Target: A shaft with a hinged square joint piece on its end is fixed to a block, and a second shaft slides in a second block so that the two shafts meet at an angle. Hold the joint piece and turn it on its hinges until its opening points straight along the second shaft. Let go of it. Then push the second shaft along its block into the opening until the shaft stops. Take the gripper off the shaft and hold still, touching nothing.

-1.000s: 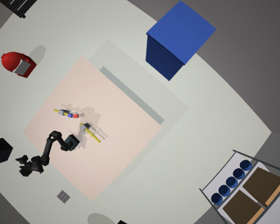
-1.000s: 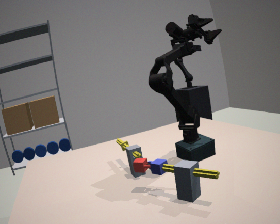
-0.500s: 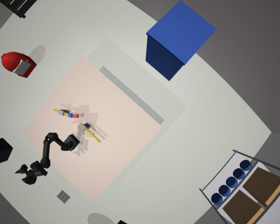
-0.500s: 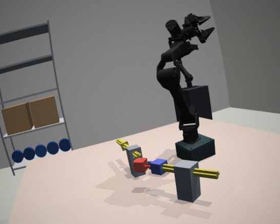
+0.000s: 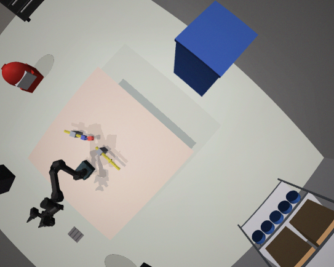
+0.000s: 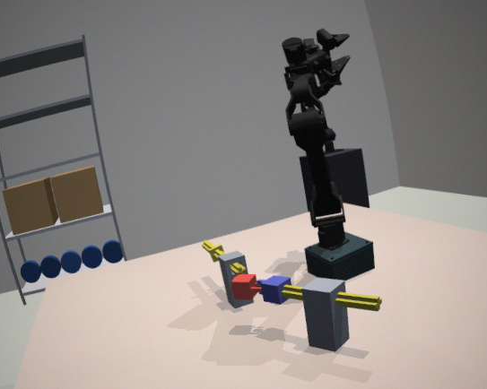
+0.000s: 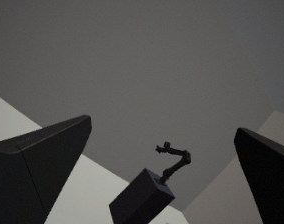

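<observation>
Right now the red joint piece is 56 cm ahead of my gripper tip, 17 cm to the left of it and 50 cm below it.
</observation>
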